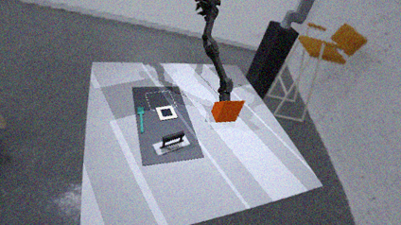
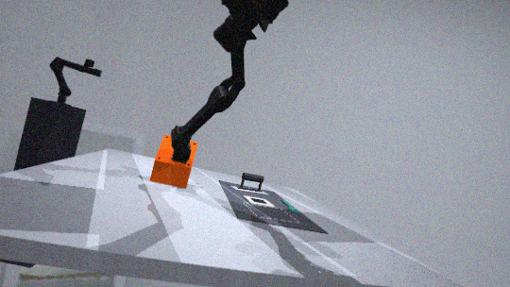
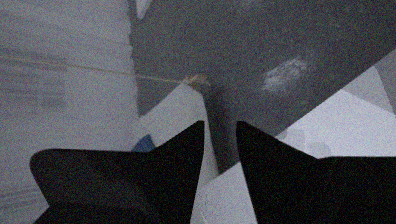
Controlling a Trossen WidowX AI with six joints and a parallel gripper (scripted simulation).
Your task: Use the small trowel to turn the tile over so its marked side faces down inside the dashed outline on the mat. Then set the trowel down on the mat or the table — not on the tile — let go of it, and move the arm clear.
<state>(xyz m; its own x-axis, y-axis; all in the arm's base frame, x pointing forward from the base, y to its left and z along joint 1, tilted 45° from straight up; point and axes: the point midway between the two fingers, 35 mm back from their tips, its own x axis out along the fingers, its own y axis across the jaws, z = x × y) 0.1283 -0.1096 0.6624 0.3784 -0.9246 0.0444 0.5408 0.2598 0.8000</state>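
Right now my gripper tip is 600 mm to the right of the teal trowel, 480 mm above it and 370 mm short of it. Also, from my gripper tip: tile: 570 mm to the left, 480 mm below, 210 mm ahead; then dark mat: 610 mm to the left, 500 mm below, 230 mm ahead.
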